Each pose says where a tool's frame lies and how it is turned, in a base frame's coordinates. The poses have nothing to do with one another.
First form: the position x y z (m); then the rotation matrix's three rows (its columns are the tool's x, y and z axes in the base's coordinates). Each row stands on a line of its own.
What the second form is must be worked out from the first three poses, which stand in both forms.
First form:
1:
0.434, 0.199, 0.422
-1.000, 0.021, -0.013
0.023, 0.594, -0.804
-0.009, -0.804, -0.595
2:
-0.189, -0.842, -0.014
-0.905, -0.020, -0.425
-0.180, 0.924, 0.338
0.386, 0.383, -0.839
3:
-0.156, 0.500, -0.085
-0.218, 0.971, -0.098
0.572, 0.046, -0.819
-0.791, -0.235, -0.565
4:
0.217, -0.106, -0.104
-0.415, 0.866, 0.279
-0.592, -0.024, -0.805
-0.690, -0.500, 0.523
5:
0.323, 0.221, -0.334
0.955, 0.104, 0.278
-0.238, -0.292, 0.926
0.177, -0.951, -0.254
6:
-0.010, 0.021, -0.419
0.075, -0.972, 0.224
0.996, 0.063, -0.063
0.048, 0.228, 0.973
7:
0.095, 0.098, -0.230
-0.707, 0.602, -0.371
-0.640, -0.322, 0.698
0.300, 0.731, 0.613
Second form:
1: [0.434, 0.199, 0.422, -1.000, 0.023, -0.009, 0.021, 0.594, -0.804]
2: [-0.189, -0.842, -0.014, -0.905, -0.180, 0.386, -0.020, 0.924, 0.383]
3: [-0.156, 0.500, -0.085, -0.218, 0.572, -0.791, 0.971, 0.046, -0.235]
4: [0.217, -0.106, -0.104, -0.415, -0.592, -0.690, 0.866, -0.024, -0.500]
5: [0.323, 0.221, -0.334, 0.955, -0.238, 0.177, 0.104, -0.292, -0.951]
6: [-0.010, 0.021, -0.419, 0.075, 0.996, 0.048, -0.972, 0.063, 0.228]
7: [0.095, 0.098, -0.230, -0.707, -0.640, 0.300, 0.602, -0.322, 0.731]
